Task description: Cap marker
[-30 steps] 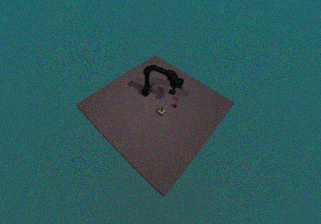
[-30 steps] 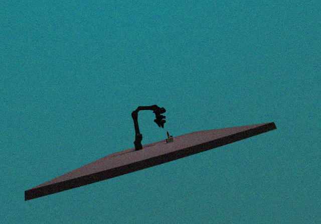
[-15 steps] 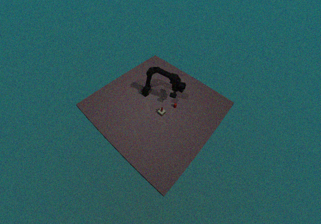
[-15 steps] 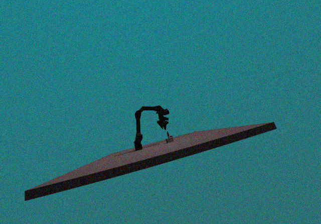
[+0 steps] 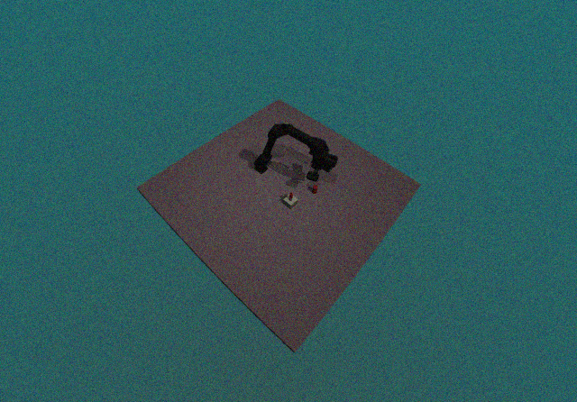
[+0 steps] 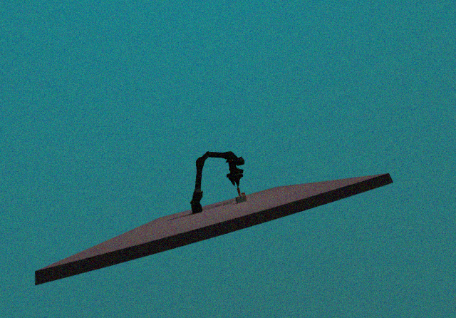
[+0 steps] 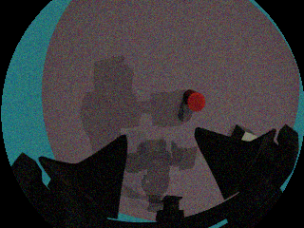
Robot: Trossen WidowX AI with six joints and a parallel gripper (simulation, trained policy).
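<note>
The red cap is 30 mm ahead of my gripper tip, 40 mm to the right of it and 90 mm below it. Also, from my gripper tip: pale holder block: 20 mm behind, 200 mm to the right, 90 mm below.
</note>
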